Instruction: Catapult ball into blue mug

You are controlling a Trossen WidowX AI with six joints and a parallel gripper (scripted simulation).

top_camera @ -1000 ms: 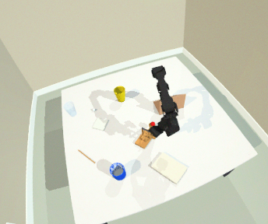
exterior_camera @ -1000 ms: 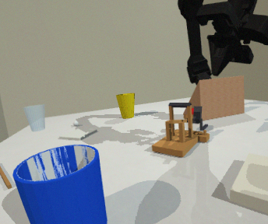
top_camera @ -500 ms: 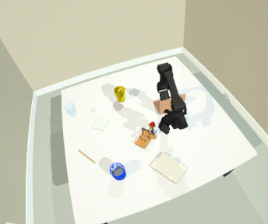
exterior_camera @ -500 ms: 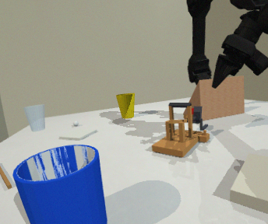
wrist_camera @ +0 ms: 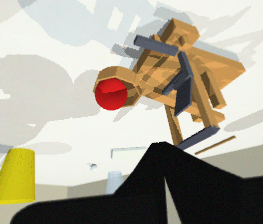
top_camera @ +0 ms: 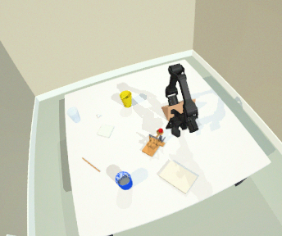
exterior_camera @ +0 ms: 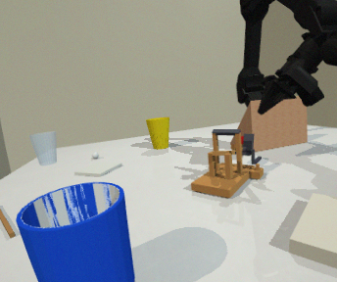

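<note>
Now: the red ball 70 mm below my gripper tip, 40 mm to the right of it and 20 mm ahead of it. Round my gripper tip: cream pad 290 mm to the left, 120 mm below, 50 mm ahead; then blue mug 360 mm ahead, 200 mm to the left, 100 mm below; then wooden catapult 80 mm below, 70 mm ahead.
</note>
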